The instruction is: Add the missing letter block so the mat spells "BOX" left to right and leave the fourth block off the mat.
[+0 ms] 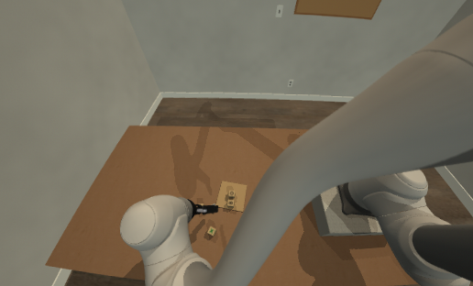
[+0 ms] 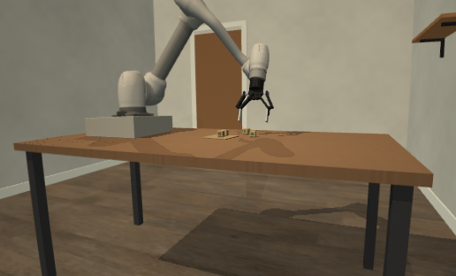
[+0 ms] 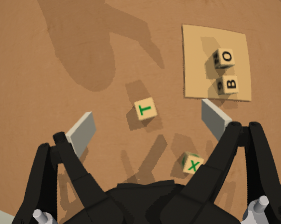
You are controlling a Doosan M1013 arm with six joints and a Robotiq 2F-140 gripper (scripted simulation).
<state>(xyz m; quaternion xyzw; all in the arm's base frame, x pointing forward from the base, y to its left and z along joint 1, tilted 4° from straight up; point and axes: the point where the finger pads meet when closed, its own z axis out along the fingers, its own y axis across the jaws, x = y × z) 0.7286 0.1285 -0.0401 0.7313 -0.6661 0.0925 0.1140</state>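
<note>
Now: the mat 140 mm behind my hand, 100 mm to the right of it and 80 mm below it.
</note>
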